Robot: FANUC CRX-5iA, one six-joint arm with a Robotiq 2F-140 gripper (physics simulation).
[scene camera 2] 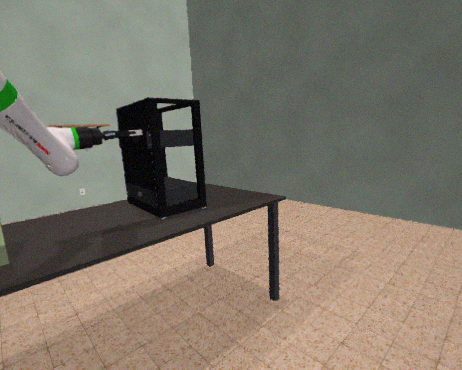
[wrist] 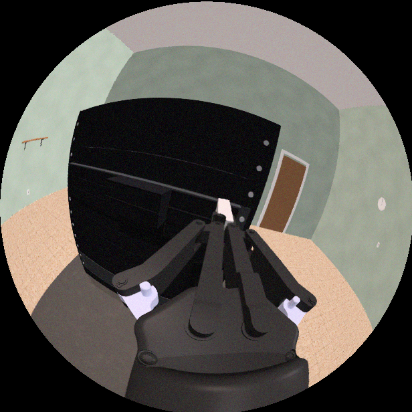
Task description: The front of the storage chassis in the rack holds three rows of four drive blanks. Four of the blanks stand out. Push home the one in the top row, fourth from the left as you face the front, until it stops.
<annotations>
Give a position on a black rack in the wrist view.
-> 124, 205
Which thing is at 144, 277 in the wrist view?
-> My gripper.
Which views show the black rack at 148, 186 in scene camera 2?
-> Scene camera 2 and the wrist view: all of them.
</annotations>
